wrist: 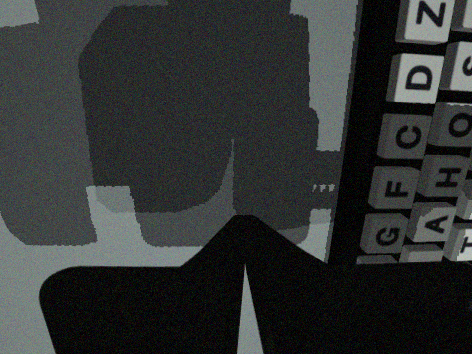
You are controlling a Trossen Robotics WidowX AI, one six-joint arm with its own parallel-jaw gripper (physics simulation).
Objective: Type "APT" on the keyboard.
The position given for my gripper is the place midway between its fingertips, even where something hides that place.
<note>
I see my gripper (243, 225) and a black keyboard (401, 146).
</note>
